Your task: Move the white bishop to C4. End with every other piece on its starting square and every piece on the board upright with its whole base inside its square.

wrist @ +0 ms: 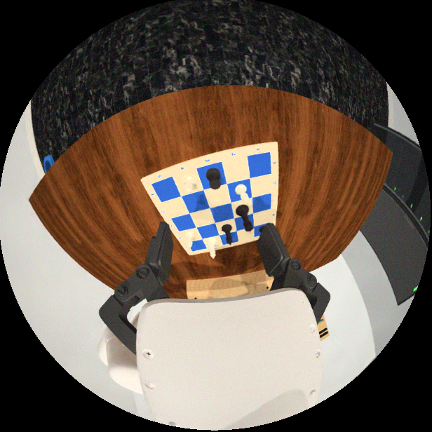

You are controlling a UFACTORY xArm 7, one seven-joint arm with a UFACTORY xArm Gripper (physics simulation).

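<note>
The chessboard lies on the table in the wrist view, with blue and cream squares and marks along its rim. Light pieces stand at its upper left, right of centre, lower left and lower edge. Which one is the white bishop, I cannot tell. Dark pieces stand at the upper middle, right of centre and lower middle. Another dark piece is partly hidden by the right finger. My gripper is open and empty, its fingers spread over the lower part of the board.
The brown wooden table surrounds the board. A pale wooden block shows just below the board, between the fingers and the palm. A dark unit with green lights is past the table's right edge. A blue object shows at the far left.
</note>
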